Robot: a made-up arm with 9 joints.
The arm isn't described. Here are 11 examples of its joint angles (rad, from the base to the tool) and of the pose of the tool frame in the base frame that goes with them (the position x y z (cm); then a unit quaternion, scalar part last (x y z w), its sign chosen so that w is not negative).
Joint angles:
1: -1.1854 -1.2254 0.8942 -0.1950 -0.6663 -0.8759 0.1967 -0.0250 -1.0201
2: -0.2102 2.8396 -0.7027 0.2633 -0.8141 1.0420 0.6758 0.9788 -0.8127
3: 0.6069 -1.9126 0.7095 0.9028 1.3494 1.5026 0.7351 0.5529 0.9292
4: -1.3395 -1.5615 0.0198 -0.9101 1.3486 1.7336 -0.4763 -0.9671 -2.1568
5: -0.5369 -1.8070 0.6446 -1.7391 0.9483 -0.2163 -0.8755 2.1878 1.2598
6: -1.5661 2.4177 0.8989 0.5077 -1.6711 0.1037 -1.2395 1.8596 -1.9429
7: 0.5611 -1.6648 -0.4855 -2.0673 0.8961 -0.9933 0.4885 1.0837 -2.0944
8: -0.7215 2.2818 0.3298 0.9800 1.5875 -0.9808 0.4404 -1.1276 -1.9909
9: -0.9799 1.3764 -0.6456 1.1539 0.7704 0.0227 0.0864 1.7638 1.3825
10: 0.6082 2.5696 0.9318 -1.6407 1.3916 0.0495 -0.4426 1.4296 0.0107
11: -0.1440 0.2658 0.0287 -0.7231 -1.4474 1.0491 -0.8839 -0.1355 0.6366
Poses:
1: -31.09 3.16 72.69 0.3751 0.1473 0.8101 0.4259
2: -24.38 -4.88 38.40 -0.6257 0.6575 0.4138 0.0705
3: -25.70 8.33 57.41 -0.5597 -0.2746 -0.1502 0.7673
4: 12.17 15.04 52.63 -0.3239 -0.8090 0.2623 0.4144
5: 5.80 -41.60 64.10 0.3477 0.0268 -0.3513 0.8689
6: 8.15 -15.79 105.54 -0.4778 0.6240 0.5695 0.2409
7: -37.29 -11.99 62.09 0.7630 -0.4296 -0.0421 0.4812
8: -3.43 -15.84 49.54 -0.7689 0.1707 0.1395 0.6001
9: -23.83 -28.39 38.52 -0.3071 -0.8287 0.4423 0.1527
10: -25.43 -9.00 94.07 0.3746 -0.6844 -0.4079 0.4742
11: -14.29 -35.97 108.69 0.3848 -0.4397 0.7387 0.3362
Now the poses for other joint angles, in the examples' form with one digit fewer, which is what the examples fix.
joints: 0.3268 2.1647 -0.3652 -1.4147 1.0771 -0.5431 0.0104 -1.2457 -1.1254
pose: -17.8 2.8 55.9 -0.013 0.663 0.409 0.627
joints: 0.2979 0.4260 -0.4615 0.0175 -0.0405 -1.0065 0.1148 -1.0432 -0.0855
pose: -14.5 -27.4 77.3 -0.643 0.565 -0.510 0.086
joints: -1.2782 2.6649 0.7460 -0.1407 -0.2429 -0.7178 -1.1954 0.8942 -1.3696
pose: 33.5 1.7 18.2 -0.472 -0.352 -0.316 0.744
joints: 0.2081 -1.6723 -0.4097 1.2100 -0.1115 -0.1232 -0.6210 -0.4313 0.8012
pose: -11.4 -24.5 14.4 0.230 0.844 0.007 0.484
